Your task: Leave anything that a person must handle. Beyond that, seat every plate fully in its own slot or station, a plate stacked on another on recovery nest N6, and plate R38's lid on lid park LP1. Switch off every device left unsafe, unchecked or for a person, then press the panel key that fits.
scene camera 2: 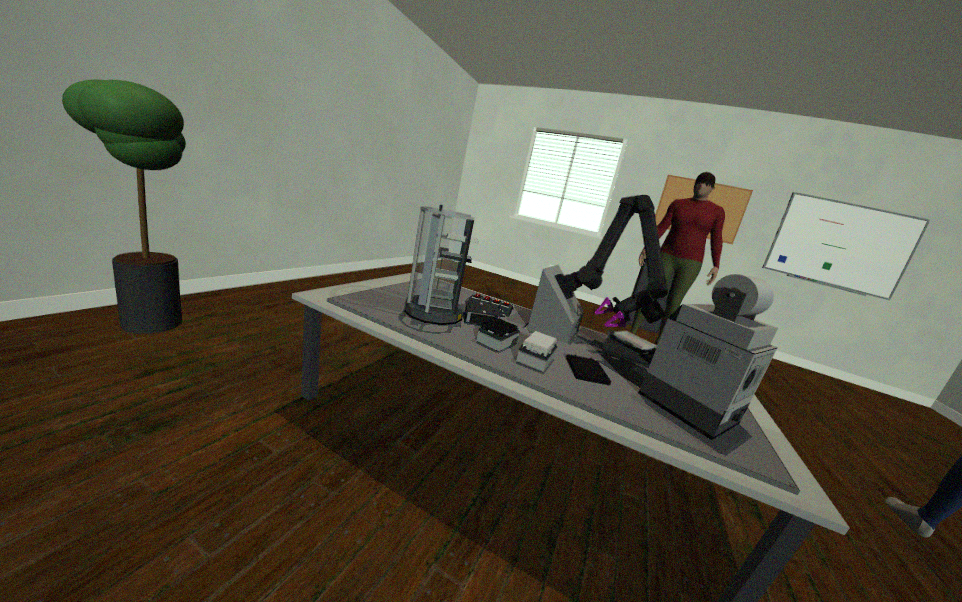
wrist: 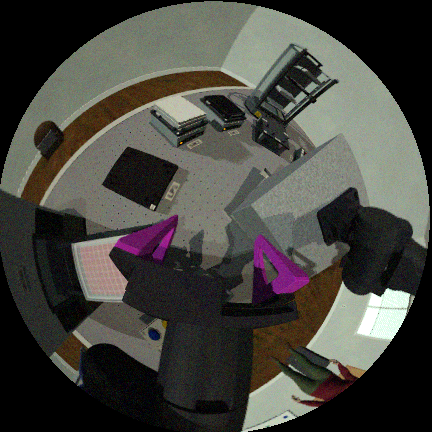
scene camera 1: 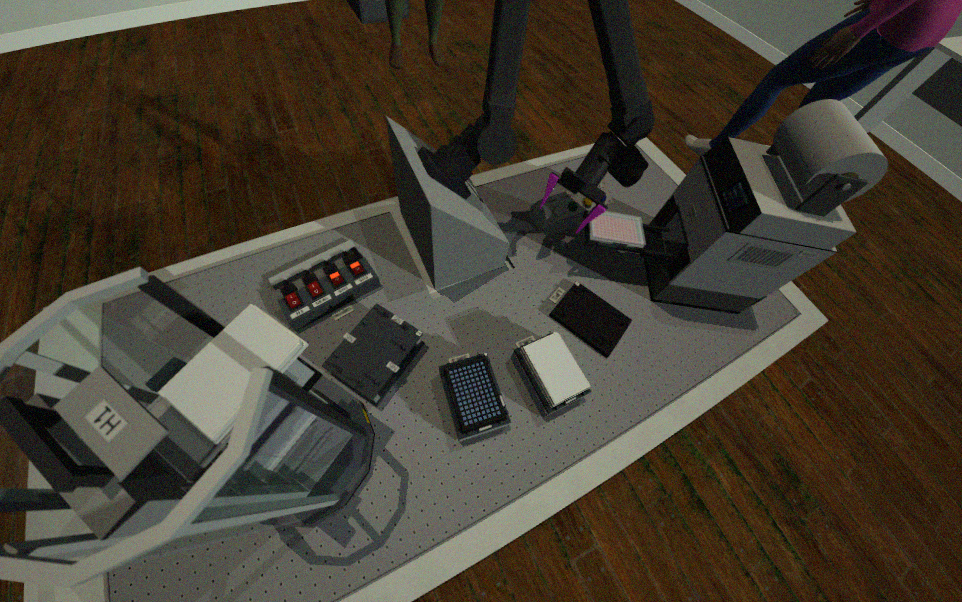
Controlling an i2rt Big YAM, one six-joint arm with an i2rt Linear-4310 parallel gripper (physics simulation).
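Places are measured from the arm's base along level axes (x ahead, y left, z up), in metres.
Pixels of known places: gripper, fingertip midpoint: (scene camera 2: 599, 319) (wrist: 218, 228) (scene camera 1: 557, 221); arm's base at its link origin: (scene camera 2: 562, 286) (wrist: 339, 215) (scene camera 1: 442, 176).
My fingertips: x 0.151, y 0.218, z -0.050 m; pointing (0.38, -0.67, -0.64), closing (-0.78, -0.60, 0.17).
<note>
For each thing: its top centre in the pictures, then the offset to it from my fingertips. "spot": a spot on its surface instead.
- pink-welled plate at its top centre: (wrist: 106, 272) (scene camera 1: 617, 226) (scene camera 2: 634, 338) 0.015 m down, 0.044 m ahead, 0.147 m left
- blue-welled plate at its top centre: (scene camera 1: 474, 391) (wrist: 224, 103) (scene camera 2: 500, 325) 0.077 m down, 0.273 m ahead, 0.298 m right
- white-topped plate stack at its top centre: (scene camera 1: 556, 366) (wrist: 178, 106) (scene camera 2: 541, 339) 0.064 m down, 0.285 m ahead, 0.132 m right
- flat black pad at a spot on its surface: (wrist: 141, 177) (scene camera 1: 586, 310) spot: 0.132 m down, 0.177 m ahead, 0.031 m left
- switch box at its top centre: (scene camera 1: 318, 271) (scene camera 2: 493, 296) 0.093 m down, 0.095 m back, 0.528 m right
- yellow key at a spot on its surface: (scene camera 1: 587, 203) spot: 0.079 m down, 0.090 m back, 0.169 m left
- blue key at a spot on its surface: (wrist: 154, 333) spot: 0.077 m down, 0.098 m back, 0.216 m left
- roll machine at its top centre: (scene camera 1: 849, 123) (scene camera 2: 746, 275) 0.310 m up, 0.166 m ahead, 0.377 m left
- dark nest block at its top centre: (scene camera 1: 372, 345) (wrist: 278, 125) (scene camera 2: 485, 304) 0.070 m down, 0.125 m ahead, 0.453 m right
- tall hotel H1 at its top centre: (scene camera 1: 82, 388) (scene camera 2: 452, 207) 0.302 m up, 0.253 m ahead, 0.625 m right
My gripper (scene camera 1: 560, 219) (scene camera 2: 605, 318) (wrist: 218, 228) is open and empty, above the table between the grey wedge mount and the pink plate. The pink-welled plate (scene camera 1: 615, 230) (scene camera 2: 633, 340) (wrist: 102, 270) lies on the roll machine's tray. A blue-welled plate (scene camera 1: 473, 393) sits on one low device, and a white-topped plate stack (scene camera 1: 556, 369) (scene camera 2: 540, 343) (wrist: 180, 111) on another. A flat black pad (scene camera 1: 590, 318) (scene camera 2: 588, 369) (wrist: 141, 177) bears no plate. The switch box (scene camera 1: 327, 306) has four red rockers; the right two glow orange. A yellow key (scene camera 1: 587, 203) and a blue key (wrist: 154, 333) show partly behind the gripper.
The grey wedge mount (scene camera 1: 461, 241) (scene camera 2: 556, 305) (wrist: 300, 185) stands beside the arm. The roll machine (scene camera 1: 752, 234) (scene camera 2: 698, 354) is at the right. A dark nest block (scene camera 1: 376, 352) lies near the switch box. The tall hotel H1 (scene camera 1: 106, 422) (scene camera 2: 434, 266) (wrist: 292, 80) holds plates at the far end.
</note>
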